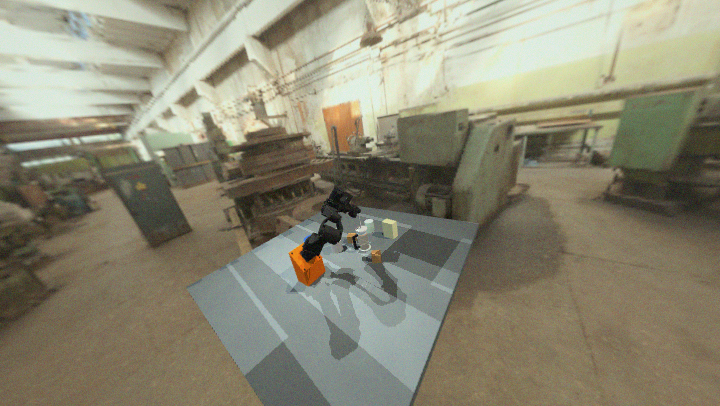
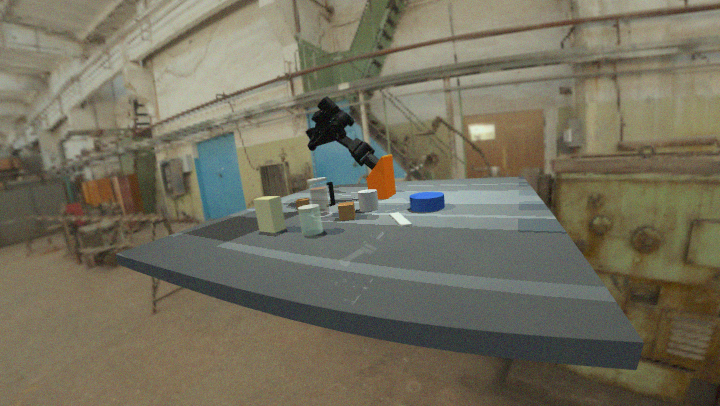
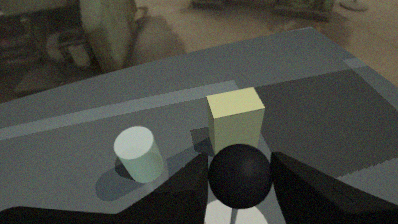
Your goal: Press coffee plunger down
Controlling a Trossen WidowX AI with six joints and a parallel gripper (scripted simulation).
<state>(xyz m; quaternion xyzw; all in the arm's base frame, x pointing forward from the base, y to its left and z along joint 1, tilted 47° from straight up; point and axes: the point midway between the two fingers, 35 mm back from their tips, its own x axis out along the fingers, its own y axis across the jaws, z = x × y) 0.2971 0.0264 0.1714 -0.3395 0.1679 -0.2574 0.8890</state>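
Now: gripper tip 20 mm past the coffee press, 10 mm to the right of it and 130 mm above it. The rest, counted from my gripper tip: pale yellow block 170 mm ahead, 80 mm to the right, 200 mm below; then grey cylinder 100 mm behind, 160 mm to the left, 220 mm below; then pale green cylinder 180 mm ahead, 80 mm to the left, 220 mm below.
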